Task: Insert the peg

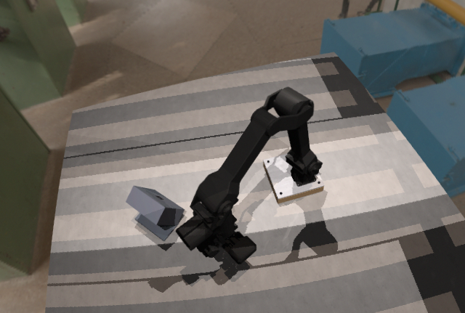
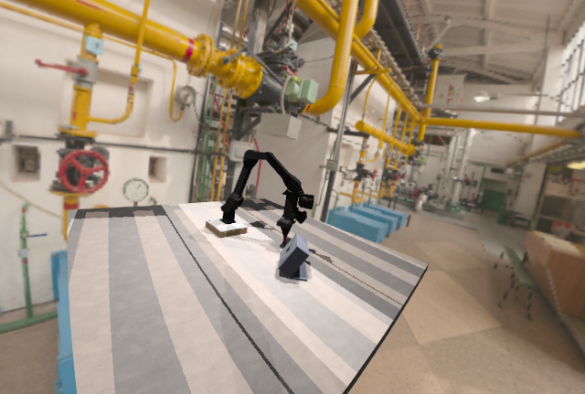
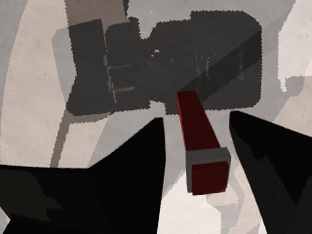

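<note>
Right now the panel is 180 mm ahead of my gripper tip, 160 mm to the right of it and 30 mm above it. Also, from my gripper tip: red peg: 20 mm above.
</note>
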